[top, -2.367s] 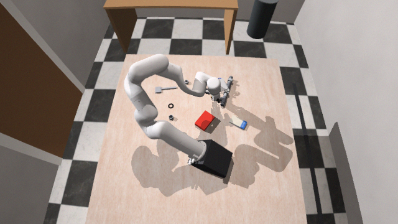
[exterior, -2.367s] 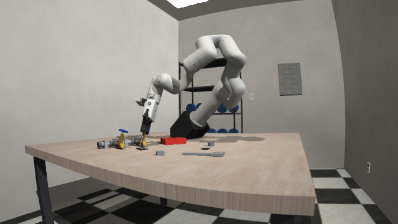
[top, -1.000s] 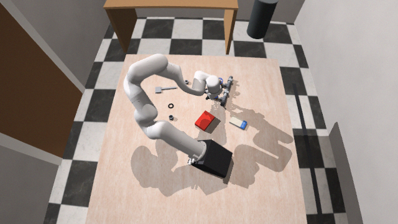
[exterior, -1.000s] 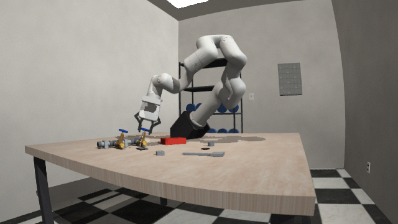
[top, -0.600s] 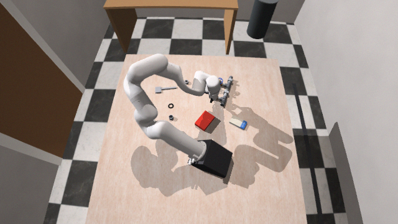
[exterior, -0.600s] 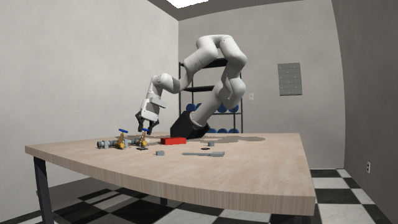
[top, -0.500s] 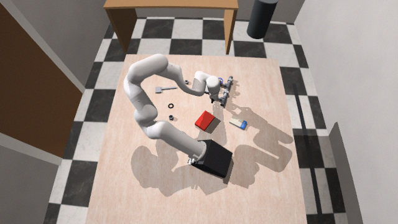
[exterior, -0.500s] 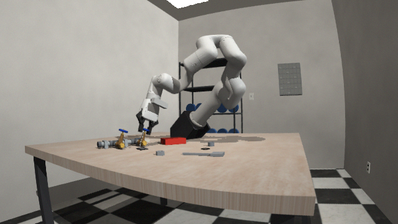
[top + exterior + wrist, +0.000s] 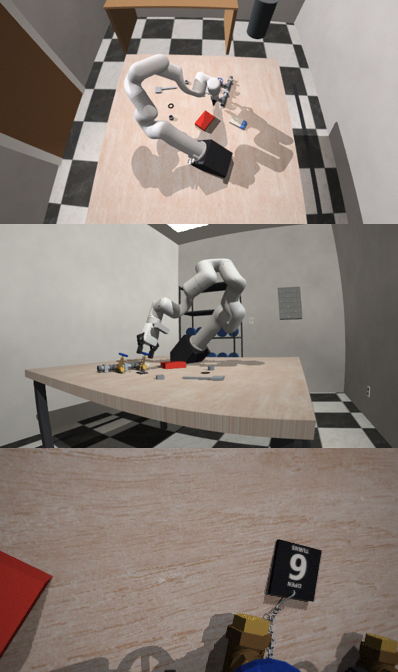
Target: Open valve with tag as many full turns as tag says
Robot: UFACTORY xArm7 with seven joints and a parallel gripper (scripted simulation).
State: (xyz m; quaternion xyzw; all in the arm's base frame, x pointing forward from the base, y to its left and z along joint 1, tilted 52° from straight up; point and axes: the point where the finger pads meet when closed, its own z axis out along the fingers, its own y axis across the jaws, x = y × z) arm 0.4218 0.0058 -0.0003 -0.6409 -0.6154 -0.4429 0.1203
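The black tag is 70 mm ahead of my hand, 60 mm to the left of it and 80 mm below it. Also, from my hand: red block 170 mm behind, 20 mm to the left, 70 mm below; then white box 120 mm behind, 200 mm to the right, 80 mm below; then grey flat tool 390 mm to the left, 80 mm below.
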